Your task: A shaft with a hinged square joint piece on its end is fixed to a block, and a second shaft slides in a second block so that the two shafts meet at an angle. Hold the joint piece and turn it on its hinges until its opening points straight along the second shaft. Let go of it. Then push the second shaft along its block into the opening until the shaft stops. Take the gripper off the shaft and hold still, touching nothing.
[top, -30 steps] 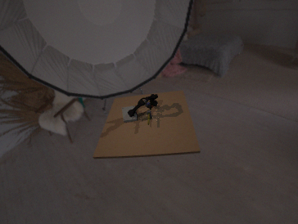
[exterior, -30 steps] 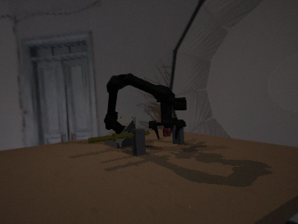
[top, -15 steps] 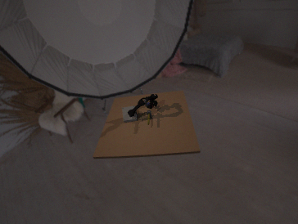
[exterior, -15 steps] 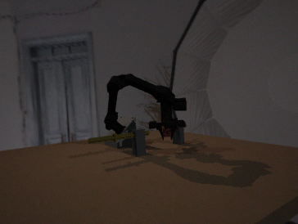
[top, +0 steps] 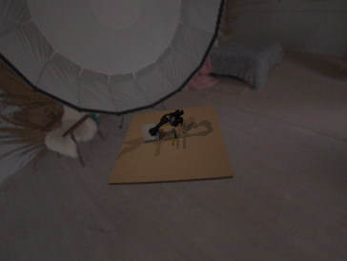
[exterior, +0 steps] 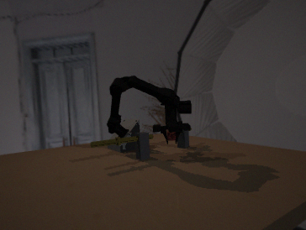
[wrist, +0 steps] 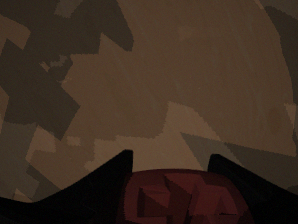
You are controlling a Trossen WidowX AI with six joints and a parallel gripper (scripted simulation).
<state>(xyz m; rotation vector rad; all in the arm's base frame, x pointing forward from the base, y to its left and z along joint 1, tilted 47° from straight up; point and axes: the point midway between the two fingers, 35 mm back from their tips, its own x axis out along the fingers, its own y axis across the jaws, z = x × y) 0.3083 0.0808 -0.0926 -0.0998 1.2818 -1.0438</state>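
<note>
My gripper tip is now 10 mm past the red joint piece, 10 mm to the right of it and 40 mm below it.
</note>
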